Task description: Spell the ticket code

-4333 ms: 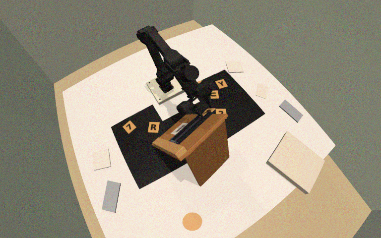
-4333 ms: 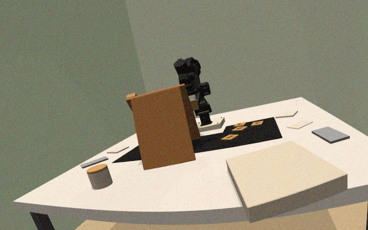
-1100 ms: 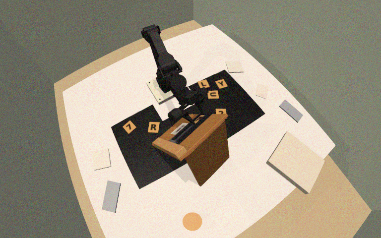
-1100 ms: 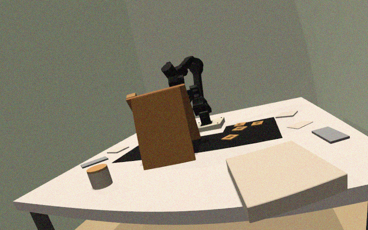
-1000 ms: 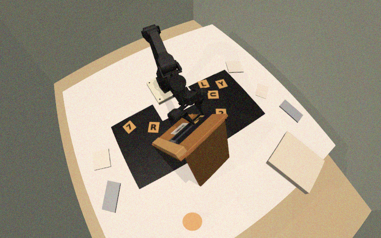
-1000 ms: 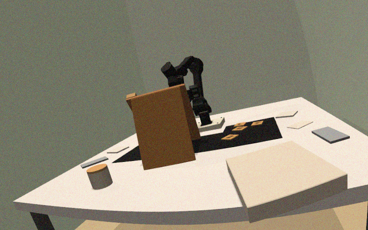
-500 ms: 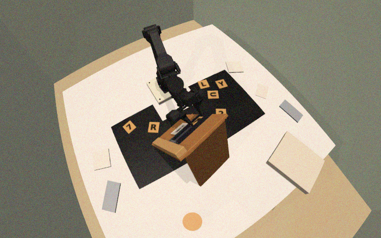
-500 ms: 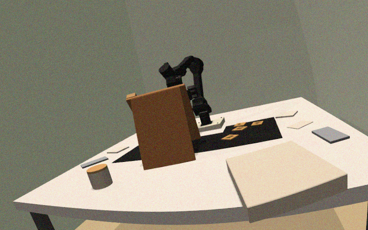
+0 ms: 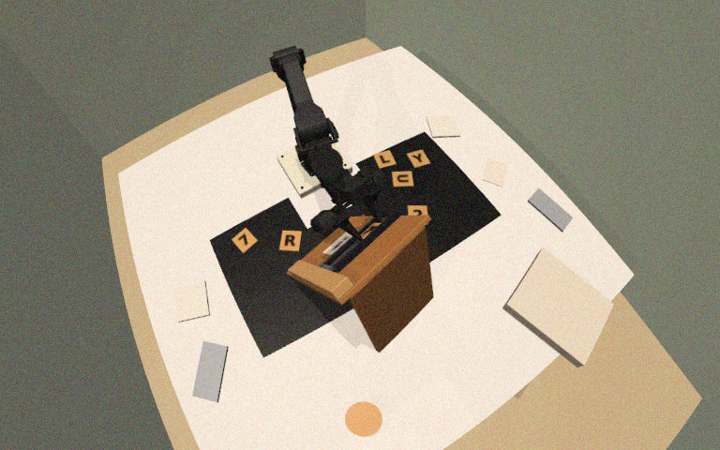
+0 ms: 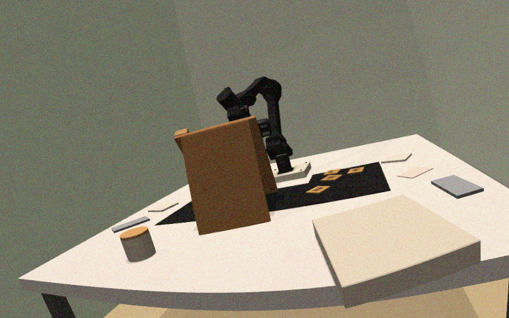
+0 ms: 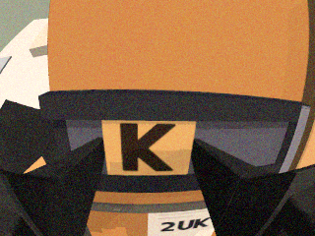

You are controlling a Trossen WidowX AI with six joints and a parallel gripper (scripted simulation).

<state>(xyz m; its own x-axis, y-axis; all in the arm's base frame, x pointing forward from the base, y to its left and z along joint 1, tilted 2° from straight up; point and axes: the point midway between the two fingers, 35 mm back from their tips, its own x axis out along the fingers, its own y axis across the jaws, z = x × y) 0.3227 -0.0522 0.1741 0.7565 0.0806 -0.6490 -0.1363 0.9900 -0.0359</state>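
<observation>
Right now my gripper tip is 8 cm above the white ticket, 6 cm past it and 5 cm to the left of it. From my gripper tip the other things lie so: letter tile 19 cm to the left, 17 cm below, 4 cm behind; then black mat 18 cm below, 15 cm behind, 4 cm to the left; then k tile right at my gripper tip.
</observation>
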